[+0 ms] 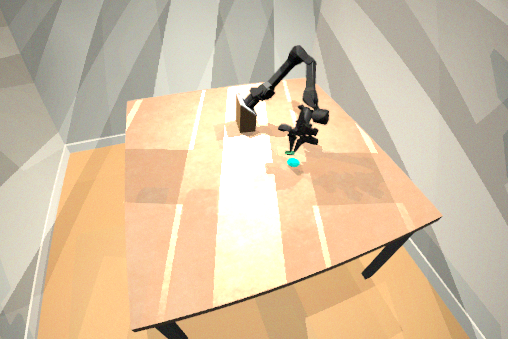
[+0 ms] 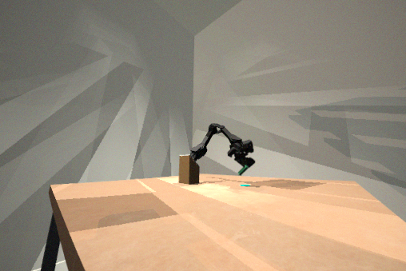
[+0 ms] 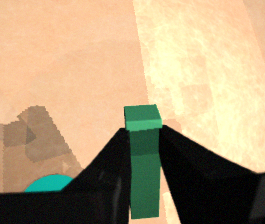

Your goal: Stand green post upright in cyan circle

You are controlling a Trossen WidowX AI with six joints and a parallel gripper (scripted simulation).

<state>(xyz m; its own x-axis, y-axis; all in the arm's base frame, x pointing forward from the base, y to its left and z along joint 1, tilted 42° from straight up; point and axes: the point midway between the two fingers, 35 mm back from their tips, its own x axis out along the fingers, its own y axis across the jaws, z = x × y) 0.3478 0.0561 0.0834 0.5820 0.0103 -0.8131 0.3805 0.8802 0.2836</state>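
My gripper tip is 100 mm above the cyan circle, 40 mm to the right of it and 30 mm past it. From my gripper tip the other things lie so: green post: 20 mm below, 20 mm behind.
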